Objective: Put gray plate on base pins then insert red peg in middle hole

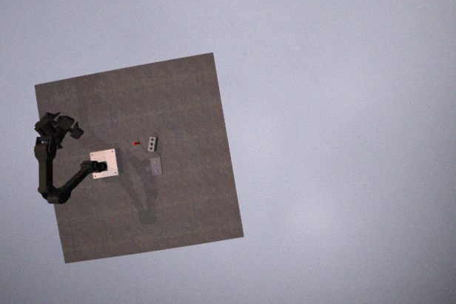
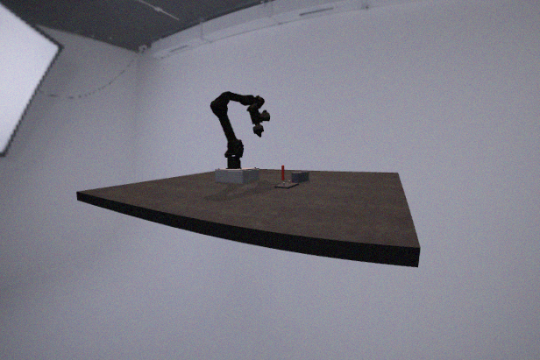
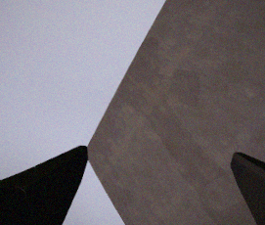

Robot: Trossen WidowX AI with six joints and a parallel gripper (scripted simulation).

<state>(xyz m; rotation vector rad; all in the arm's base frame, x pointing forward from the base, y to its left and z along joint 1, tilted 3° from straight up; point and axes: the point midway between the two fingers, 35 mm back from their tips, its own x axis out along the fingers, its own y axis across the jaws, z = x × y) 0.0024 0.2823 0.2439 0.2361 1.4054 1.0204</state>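
The gray plate lies 36 cm ahead of my gripper tip, 22 cm to the right of it and 23 cm below it. Also, from my gripper tip: red peg 25 cm ahead, 20 cm to the right, 23 cm below.
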